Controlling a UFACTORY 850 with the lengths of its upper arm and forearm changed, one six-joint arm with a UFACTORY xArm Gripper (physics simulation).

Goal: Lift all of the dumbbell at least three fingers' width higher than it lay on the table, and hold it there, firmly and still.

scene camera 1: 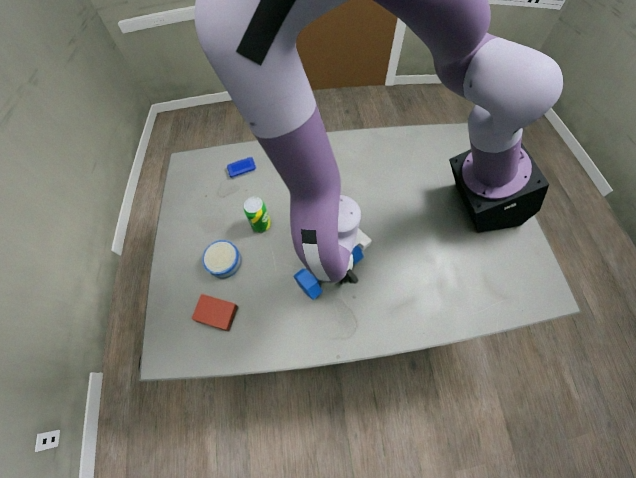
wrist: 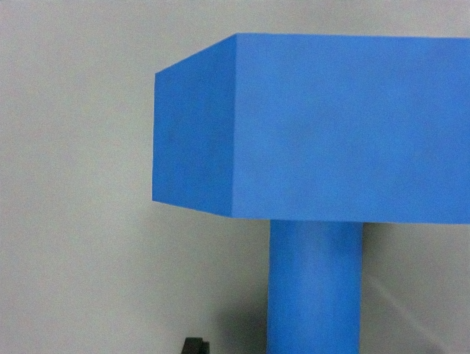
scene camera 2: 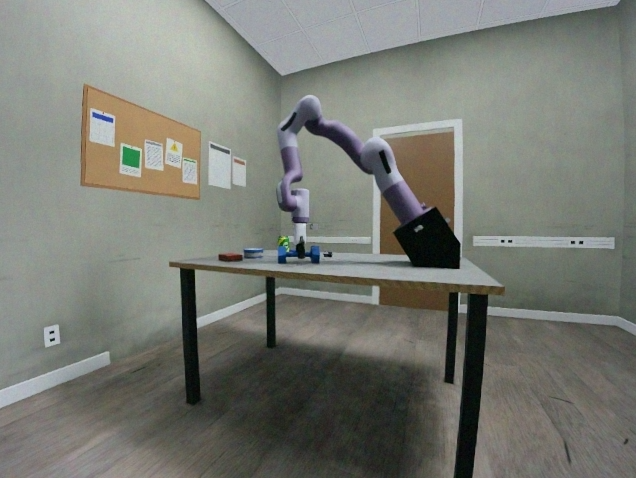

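The blue dumbbell (scene camera 1: 308,284) (scene camera 2: 313,254) (wrist: 315,285) lies flat on the grey table (scene camera 1: 437,308) (scene camera 2: 370,267). In scene camera 1 the arm covers its middle, and parts of both heads show. My gripper (scene camera 1: 348,277) (scene camera 2: 301,251) points down and is low at the middle of the handle. It is open: in the wrist view one dark fingertip (wrist: 195,346) stands to the left of the handle, with a gap of table between them. The other fingertip does not show there.
A green can (scene camera 1: 257,214) (scene camera 2: 283,243), a round blue-and-white tin (scene camera 1: 221,258) (scene camera 2: 252,252), a red block (scene camera 1: 214,311) (scene camera 2: 230,256) and a flat blue box (scene camera 1: 241,167) are on the table left of the arm. A small dark object (scene camera 2: 327,253) is behind the dumbbell.
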